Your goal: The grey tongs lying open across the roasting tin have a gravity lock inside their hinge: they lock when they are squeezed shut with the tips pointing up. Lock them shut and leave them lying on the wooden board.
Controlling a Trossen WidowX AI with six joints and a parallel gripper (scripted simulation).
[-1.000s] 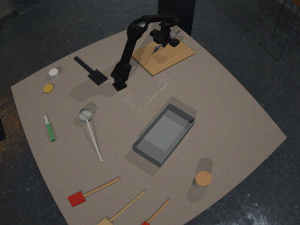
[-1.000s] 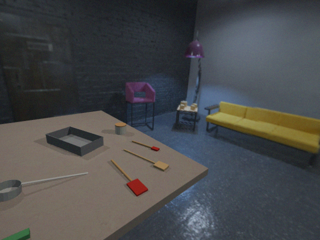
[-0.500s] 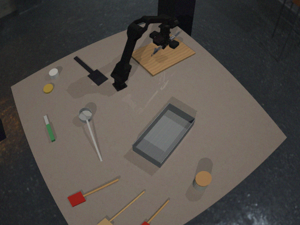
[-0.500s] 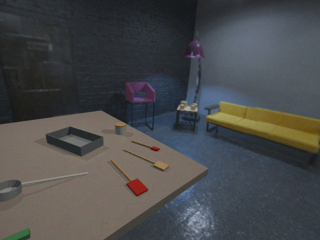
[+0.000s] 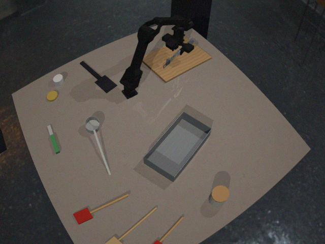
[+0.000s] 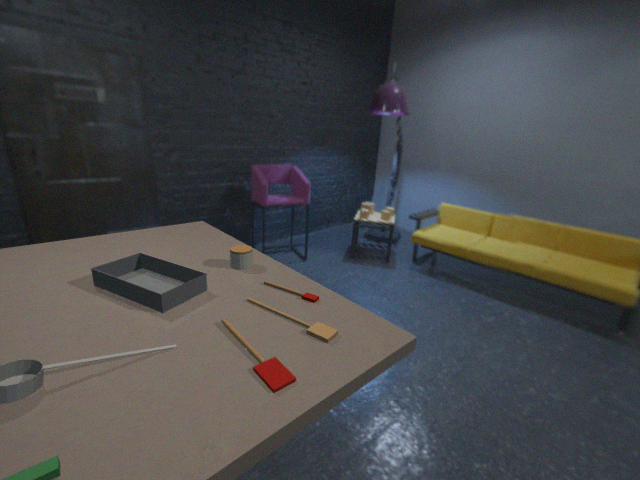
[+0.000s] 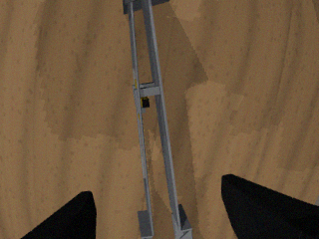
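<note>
The wooden board is 4 cm below my gripper tip. The rest, counted from my gripper tip: white puck 24 cm behind, 68 cm to the right, 3 cm below; grey roasting tin 49 cm ahead, 35 cm to the right, 2 cm below; black spatula 12 cm behind, 46 cm to the right, 4 cm below.
</note>
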